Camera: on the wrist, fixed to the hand. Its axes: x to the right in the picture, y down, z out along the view.
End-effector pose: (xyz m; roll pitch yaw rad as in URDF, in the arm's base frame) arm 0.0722 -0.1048 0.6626 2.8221 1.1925 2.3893
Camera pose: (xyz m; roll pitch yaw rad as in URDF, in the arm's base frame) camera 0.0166 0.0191 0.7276 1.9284 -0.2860 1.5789
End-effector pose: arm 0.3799 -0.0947 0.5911 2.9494 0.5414 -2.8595
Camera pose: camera 0.3065 -0.0432 0.7120 2.5812 -0.5759 2.2270
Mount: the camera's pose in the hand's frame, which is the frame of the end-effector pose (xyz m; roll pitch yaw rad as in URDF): -0.0142 0.0939 -0.1168 0.0961 0.4825 1.5911
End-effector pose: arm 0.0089 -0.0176 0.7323 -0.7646 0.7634 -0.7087
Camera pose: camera -0.0858 0.0463 0.6343 1.3419 0.7375 1.9889
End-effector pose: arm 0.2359 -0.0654 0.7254 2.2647 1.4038 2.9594
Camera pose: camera 0.0904 -0.0688 0.7638 1.6929 -0.1812 2.7445
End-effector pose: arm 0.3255 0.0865 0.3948 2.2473 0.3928 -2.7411
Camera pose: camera 0.2986 0.0400 0.5354 2.1098 -1.1512 3.0494
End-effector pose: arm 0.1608 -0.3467 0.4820 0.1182 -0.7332 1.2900
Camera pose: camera 0.0745 -0.2597 0.3945 -0.6767 0.2805 2.6243
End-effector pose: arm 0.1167 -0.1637 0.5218 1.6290 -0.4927 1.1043
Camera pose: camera -0.0096 -0.1674 0.6037 -0.8442 -0.9178 -2.7818
